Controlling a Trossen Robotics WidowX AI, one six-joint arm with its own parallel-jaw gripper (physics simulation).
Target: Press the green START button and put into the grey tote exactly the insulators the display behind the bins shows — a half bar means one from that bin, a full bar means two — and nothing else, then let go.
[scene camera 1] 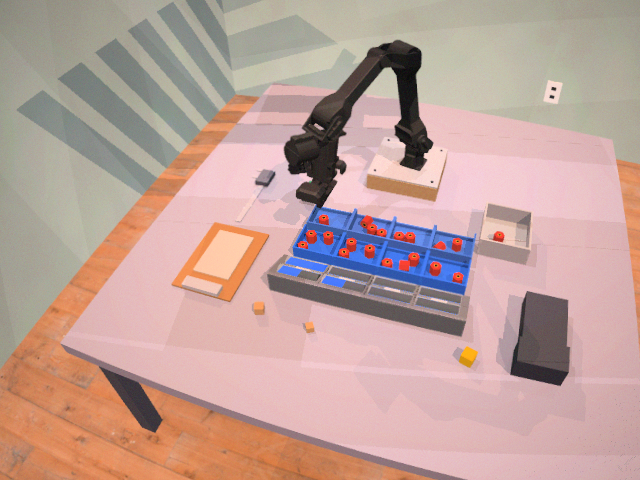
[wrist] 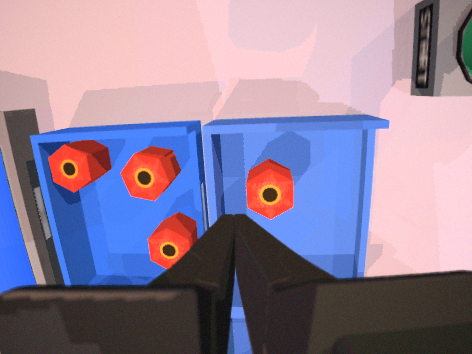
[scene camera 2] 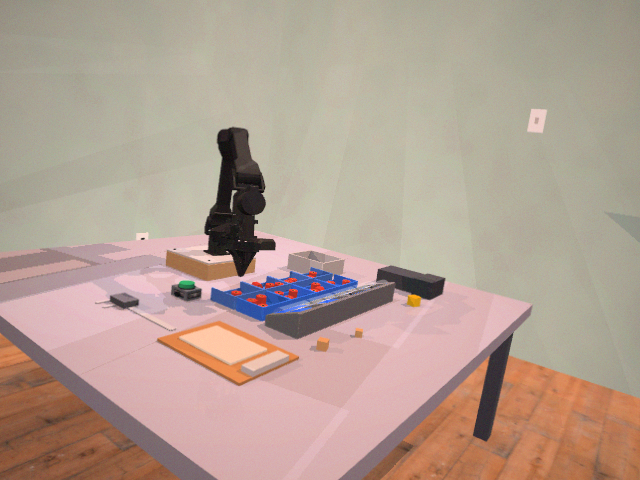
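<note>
The gripper point(scene camera 1: 319, 204) point(scene camera 2: 240, 273) point(wrist: 235, 216) is shut and empty, tips pointing down above the end compartment at the button side of the back row. One red insulator point(scene camera 1: 323, 220) point(scene camera 2: 236, 292) point(wrist: 270, 192) stands there, close to the tips in the wrist view. The blue bins point(scene camera 1: 444, 283) point(scene camera 2: 232, 304) point(wrist: 300, 121) hold more red insulators. On the display point(scene camera 1: 361, 302) point(scene camera 2: 341, 313), the first column's back bar is full blue and its front bar half; the second column's front bar is half. The grey tote point(scene camera 1: 504, 251) point(scene camera 2: 303, 264) holds one insulator point(scene camera 1: 498, 236). The green START button point(scene camera 2: 186, 284) point(wrist: 467, 47) stands beside the bins.
A dark block point(scene camera 1: 541, 335) point(scene camera 2: 410, 281) and a yellow cube point(scene camera 1: 468, 356) point(scene camera 2: 413, 300) lie right of the display. Two small orange cubes lie in front of it. An orange board point(scene camera 1: 256, 245) point(scene camera 2: 170, 339) and a dark plug point(scene camera 1: 265, 177) point(scene camera 2: 124, 300) lie left of the bins.
</note>
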